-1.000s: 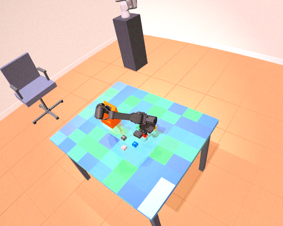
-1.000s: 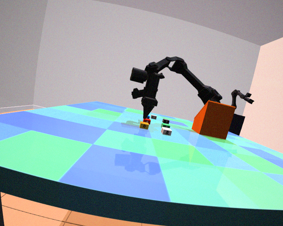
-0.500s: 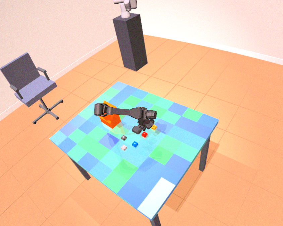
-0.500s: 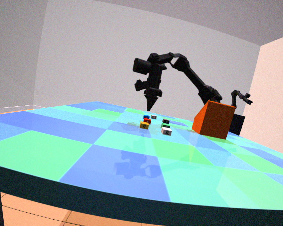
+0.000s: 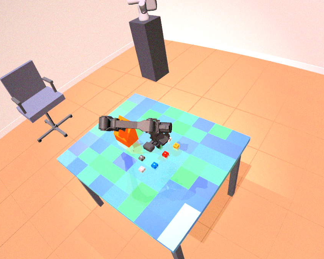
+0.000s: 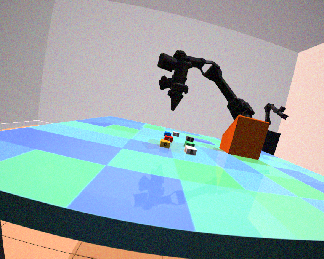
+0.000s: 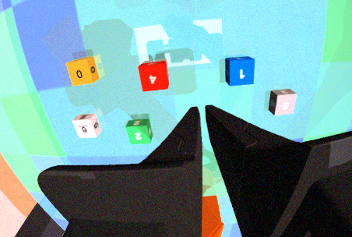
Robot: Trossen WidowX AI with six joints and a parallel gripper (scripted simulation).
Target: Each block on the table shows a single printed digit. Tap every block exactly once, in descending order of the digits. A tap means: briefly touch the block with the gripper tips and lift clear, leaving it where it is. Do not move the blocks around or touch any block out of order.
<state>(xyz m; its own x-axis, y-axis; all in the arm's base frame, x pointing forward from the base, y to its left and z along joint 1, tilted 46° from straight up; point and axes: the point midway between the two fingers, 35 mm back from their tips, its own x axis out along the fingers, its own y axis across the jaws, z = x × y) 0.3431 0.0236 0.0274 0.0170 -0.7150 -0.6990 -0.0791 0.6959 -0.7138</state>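
The green block is 90 mm behind my gripper tip, 80 mm to the left of it and 120 mm below it. Also, from my gripper tip: blue block: 60 mm to the right, 120 mm below; dark grey block: 120 mm behind, 70 mm to the right, 120 mm below; red block: 10 mm behind, 50 mm to the left, 120 mm below.
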